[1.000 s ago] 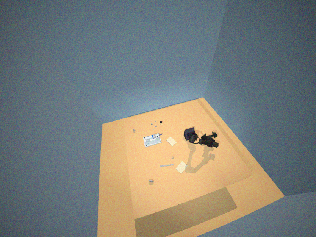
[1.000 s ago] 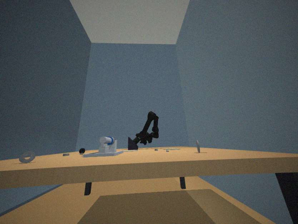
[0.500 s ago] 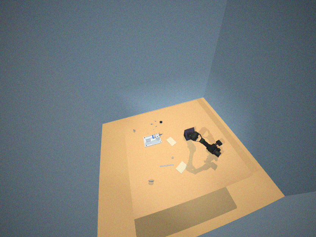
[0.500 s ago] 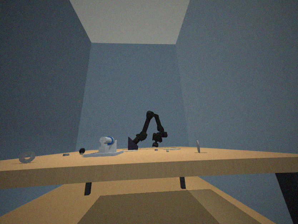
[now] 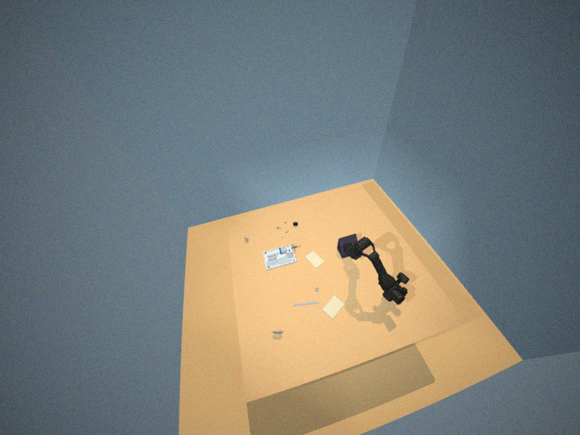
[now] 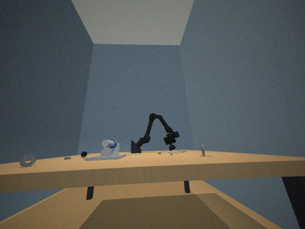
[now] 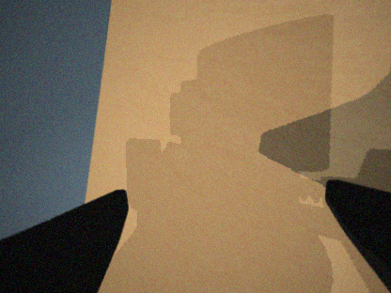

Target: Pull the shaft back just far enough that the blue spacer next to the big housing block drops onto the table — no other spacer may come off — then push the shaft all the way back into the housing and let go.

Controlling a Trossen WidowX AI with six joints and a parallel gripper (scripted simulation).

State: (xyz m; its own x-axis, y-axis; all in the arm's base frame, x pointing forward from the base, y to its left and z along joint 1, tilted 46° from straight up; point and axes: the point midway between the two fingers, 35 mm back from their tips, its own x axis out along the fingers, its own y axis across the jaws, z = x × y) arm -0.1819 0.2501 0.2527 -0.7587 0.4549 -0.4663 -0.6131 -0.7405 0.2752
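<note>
Right now the shaft is 63 cm ahead of my gripper tip, 47 cm to the right of it and 4 cm above it. The rest, counted from my gripper tip: grey rod (60 cm ahead, 9 cm to the right, 3 cm below); then blue spacer (68 cm ahead, 47 cm to the right, 4 cm above); then grey disc (81 cm ahead, 3 cm to the left).
</note>
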